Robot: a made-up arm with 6 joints.
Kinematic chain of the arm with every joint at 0, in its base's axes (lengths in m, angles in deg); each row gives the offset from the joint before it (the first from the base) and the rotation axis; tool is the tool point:
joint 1: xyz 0 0 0.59 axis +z
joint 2: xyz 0.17 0 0 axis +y
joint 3: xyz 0 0 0.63 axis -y
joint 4: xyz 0 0 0.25 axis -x
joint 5: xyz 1.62 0 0 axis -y
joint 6: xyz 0.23 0 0 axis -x
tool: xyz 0 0 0
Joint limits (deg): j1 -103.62..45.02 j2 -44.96..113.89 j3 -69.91..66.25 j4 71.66..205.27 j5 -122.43..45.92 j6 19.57..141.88
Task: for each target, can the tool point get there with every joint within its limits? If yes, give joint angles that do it. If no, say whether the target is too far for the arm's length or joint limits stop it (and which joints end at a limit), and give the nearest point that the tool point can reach.
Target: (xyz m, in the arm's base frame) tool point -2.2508 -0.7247 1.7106
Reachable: no: joint limits stop it (at a limit: joint 2, joint 3) | nearest point -1.2305 -0.3962 2.3392 | short by 1.243 m
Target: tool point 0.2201 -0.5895 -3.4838
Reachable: no: too far | nearest point 0.2410 -0.6454 -1.5334 | short by 1.951 m
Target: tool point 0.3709 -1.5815 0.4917
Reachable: yes | joints -70.60 -5.54 -45.06 130.26 -89.22 31.54
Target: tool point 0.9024 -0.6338 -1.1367
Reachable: yes | joints -33.09 101.80 6.24 170.06 -105.17 105.15
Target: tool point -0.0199 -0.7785 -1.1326
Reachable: yes | joints -79.07 83.33 -15.97 91.91 -46.65 112.61
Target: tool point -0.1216 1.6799 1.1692
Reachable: no: joint limits stop it (at a limit: joint 2, joint 3, joint 5) | nearest point -0.0748 1.0330 0.3682 | short by 1.031 m
